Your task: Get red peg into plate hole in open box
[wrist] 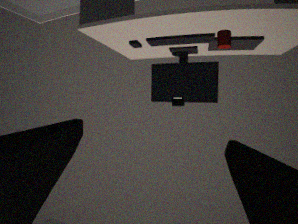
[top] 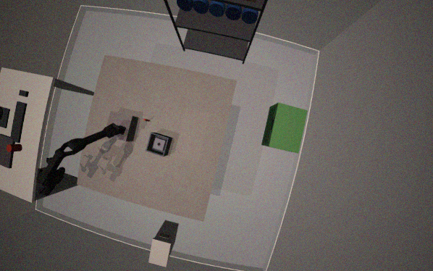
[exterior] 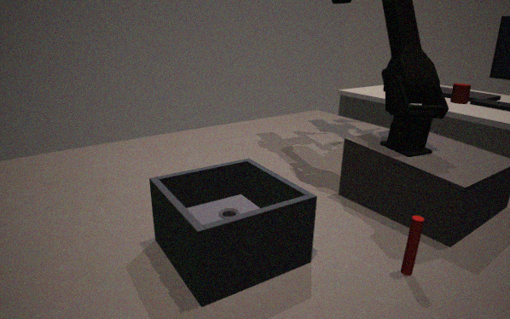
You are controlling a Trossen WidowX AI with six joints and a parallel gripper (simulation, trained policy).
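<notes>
My gripper tip is 51 cm to the right of the red peg, 44 cm short of it and 37 cm above it. The rest, counted from my gripper tip: dark grey box (62 cm ahead, 39 cm below, 36 cm to the left); then pale plate (62 cm ahead, 37 cm below, 36 cm to the left).
</notes>
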